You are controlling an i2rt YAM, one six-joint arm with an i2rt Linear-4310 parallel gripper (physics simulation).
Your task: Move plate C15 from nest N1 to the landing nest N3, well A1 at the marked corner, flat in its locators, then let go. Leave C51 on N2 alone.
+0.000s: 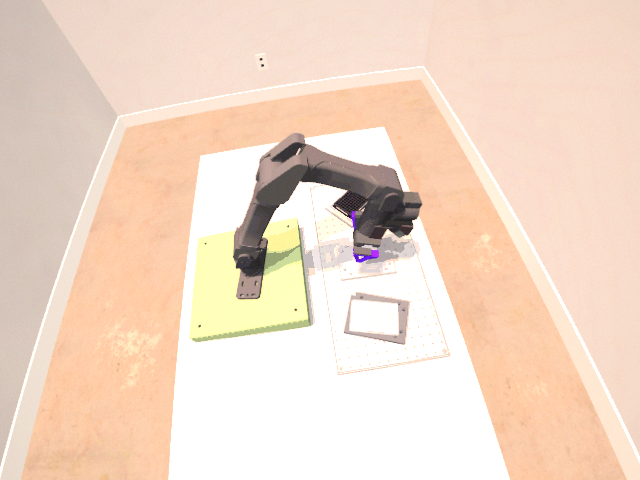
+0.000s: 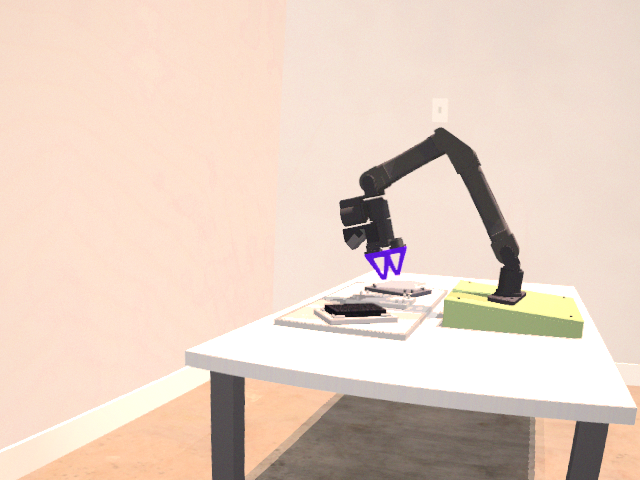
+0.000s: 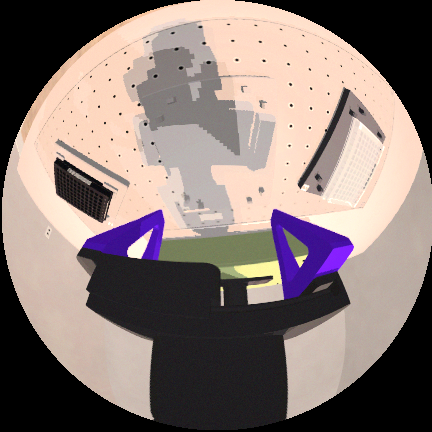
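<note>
A black gridded plate (image 1: 348,204) (image 2: 355,309) (image 3: 82,192) sits on a white nest (image 2: 356,319) (image 3: 95,165). A white plate (image 1: 374,317) (image 2: 400,285) (image 3: 354,162) sits on a dark grey nest (image 1: 403,322) (image 3: 327,152) at the other end. Between them is a pale nest (image 1: 351,272) (image 2: 398,302) (image 3: 250,180) with small locators and no plate, partly in the arm's shadow. No plate or nest label, or marked corner, is readable. My gripper (image 1: 356,240) (image 2: 390,276) (image 3: 217,214) is open and empty, above the board near the pale nest, its purple fingers pointing down.
The nests stand on a perforated board (image 1: 392,356) (image 2: 341,328) (image 3: 300,65) on a white table (image 1: 248,403) (image 2: 310,356). The arm is mounted on a light green block (image 1: 248,320) (image 2: 511,320) (image 3: 215,250) beside the board.
</note>
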